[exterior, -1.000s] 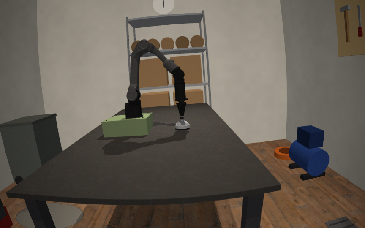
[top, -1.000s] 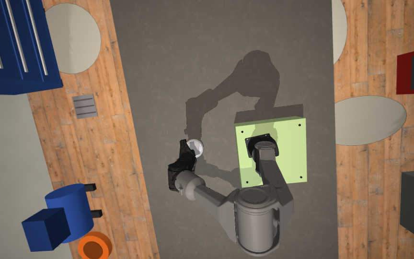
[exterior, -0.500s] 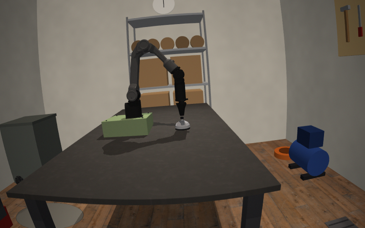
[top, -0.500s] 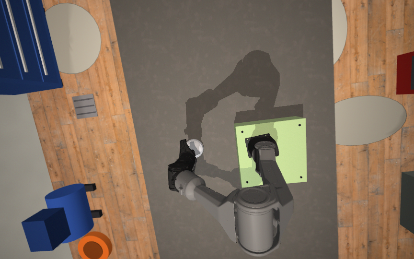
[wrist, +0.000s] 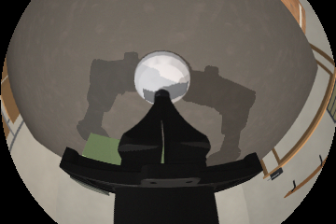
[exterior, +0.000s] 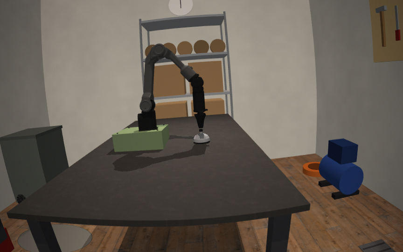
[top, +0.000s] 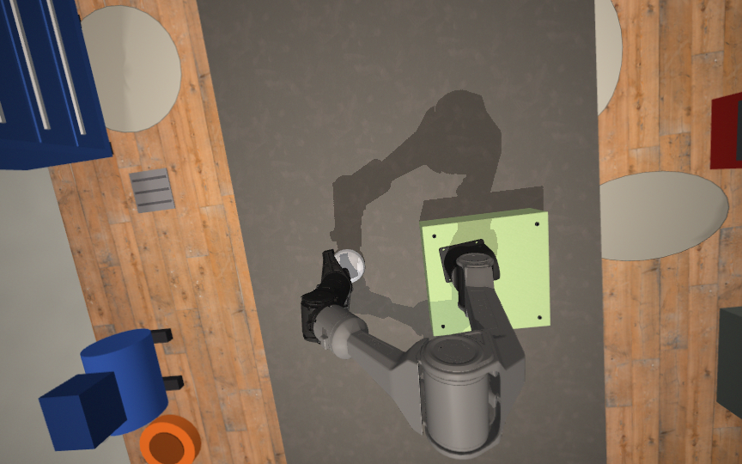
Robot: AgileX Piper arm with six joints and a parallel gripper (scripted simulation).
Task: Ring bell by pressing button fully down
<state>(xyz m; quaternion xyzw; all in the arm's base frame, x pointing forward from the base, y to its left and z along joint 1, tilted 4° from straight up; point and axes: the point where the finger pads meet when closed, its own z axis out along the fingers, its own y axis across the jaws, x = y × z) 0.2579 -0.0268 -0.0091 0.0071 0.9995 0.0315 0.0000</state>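
My hand is 2 cm above the black button. From my hand the other things lie so: bell 4 cm below.
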